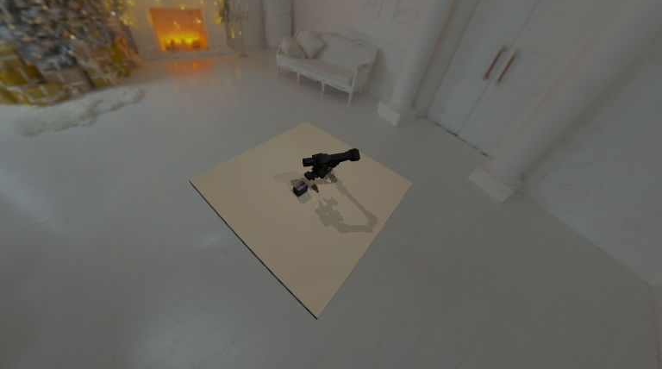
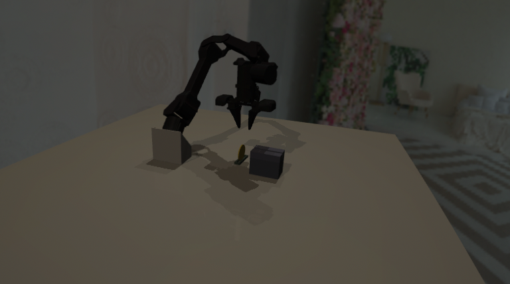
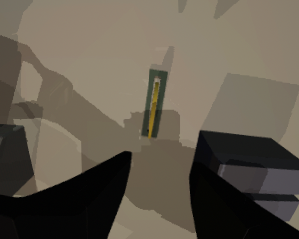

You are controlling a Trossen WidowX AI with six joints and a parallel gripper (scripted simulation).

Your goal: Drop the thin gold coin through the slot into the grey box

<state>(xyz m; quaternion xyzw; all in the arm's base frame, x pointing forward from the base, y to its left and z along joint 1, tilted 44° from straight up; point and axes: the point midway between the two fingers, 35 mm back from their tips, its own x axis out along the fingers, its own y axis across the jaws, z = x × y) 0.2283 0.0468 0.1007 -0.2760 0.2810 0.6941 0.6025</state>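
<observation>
Now: the coin 90 mm below my gripper tip, 10 mm to the left of it and 10 mm behind it.
</observation>
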